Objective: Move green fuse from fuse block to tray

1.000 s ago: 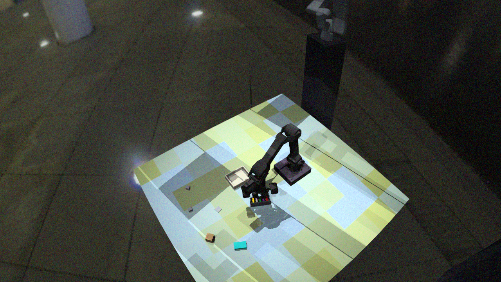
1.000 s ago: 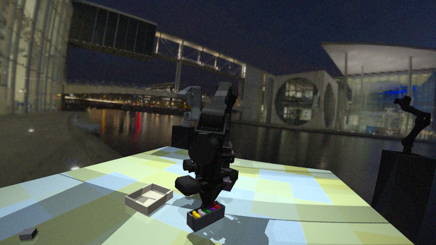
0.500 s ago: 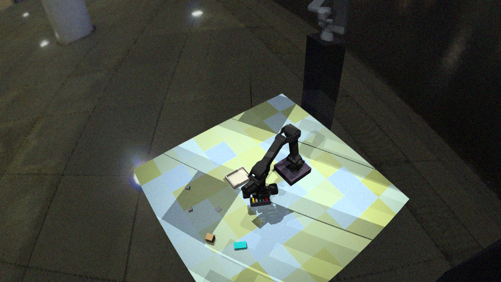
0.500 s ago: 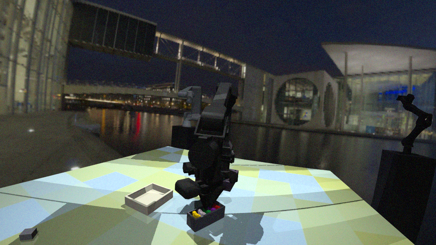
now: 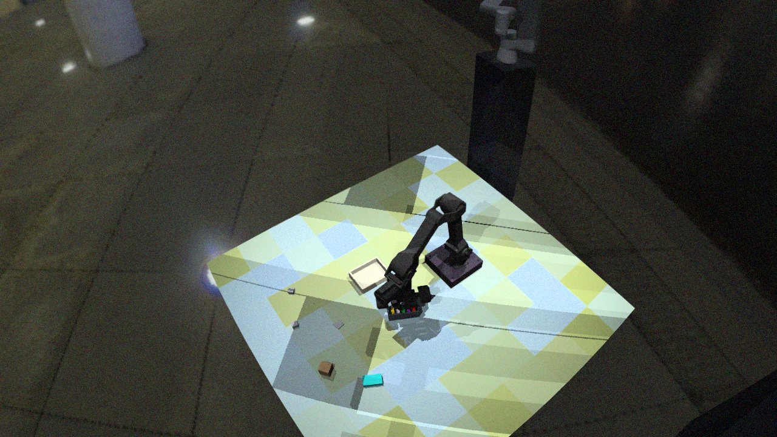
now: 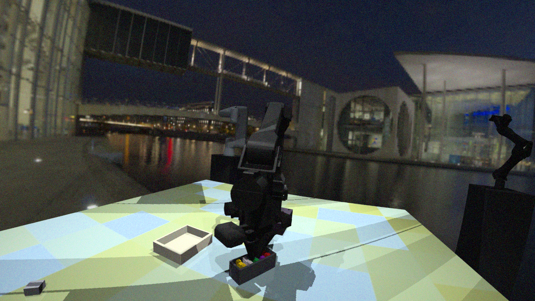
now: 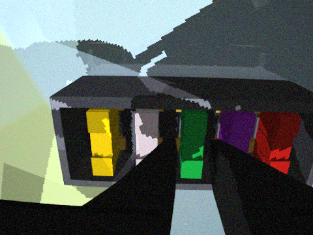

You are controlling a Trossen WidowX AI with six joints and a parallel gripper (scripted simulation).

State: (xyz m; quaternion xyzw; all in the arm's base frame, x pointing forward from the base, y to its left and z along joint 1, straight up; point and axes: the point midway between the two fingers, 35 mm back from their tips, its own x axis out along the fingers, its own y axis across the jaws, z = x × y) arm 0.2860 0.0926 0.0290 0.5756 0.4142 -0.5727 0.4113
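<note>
Right now the green fuse is 1 cm below my gripper tip. Round my gripper tip: brown cube: 34 cm ahead, 9 cm to the left, 2 cm below; then beige tray: 4 cm ahead, 21 cm to the right, 3 cm below; then cyan block: 22 cm ahead, 20 cm to the left, 3 cm below.
</note>
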